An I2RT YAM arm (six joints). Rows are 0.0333 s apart.
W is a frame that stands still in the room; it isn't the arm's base.
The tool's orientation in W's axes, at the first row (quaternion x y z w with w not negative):
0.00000 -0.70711 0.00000 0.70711
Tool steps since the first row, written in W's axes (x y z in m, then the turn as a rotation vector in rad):
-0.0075 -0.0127 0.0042 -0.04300 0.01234 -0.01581
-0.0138 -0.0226 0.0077 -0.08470 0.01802 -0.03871
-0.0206 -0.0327 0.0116 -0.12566 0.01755 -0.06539
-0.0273 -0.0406 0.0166 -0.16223 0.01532 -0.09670
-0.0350 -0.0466 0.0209 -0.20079 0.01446 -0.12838
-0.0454 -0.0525 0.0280 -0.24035 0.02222 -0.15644
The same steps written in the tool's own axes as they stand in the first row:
0.0042 -0.0127 0.0075 -0.01581 0.01234 0.04300
0.0077 -0.0226 0.0138 -0.03871 0.01802 0.08470
0.0116 -0.0327 0.0206 -0.06539 0.01755 0.12566
0.0166 -0.0406 0.0273 -0.09670 0.01532 0.16223
0.0209 -0.0466 0.0350 -0.12838 0.01446 0.20079
0.0280 -0.0525 0.0454 -0.15644 0.02222 0.24035

